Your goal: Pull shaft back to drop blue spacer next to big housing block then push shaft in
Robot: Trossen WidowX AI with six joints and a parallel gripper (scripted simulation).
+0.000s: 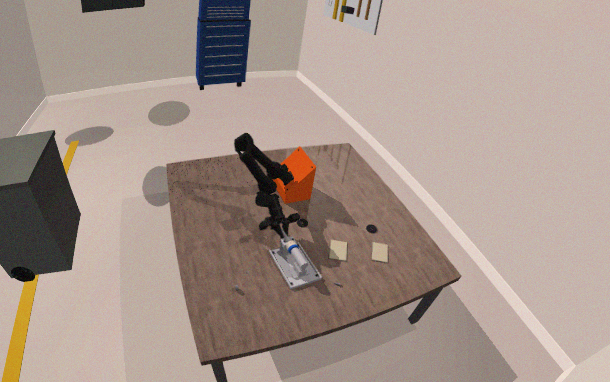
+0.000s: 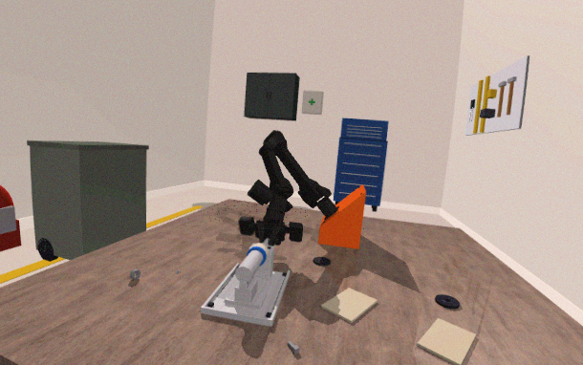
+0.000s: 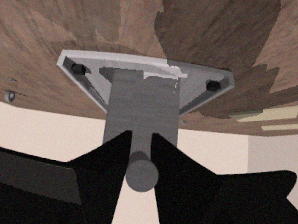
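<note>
My gripper tip is 80 mm short of the blue spacer, 20 mm below it and 10 mm to the right of it. Also, from my gripper tip: grey fixture plate: 120 mm ahead, 10 mm to the left, 10 mm below; bolt: 260 mm ahead, 160 mm to the left, 60 mm below.
</note>
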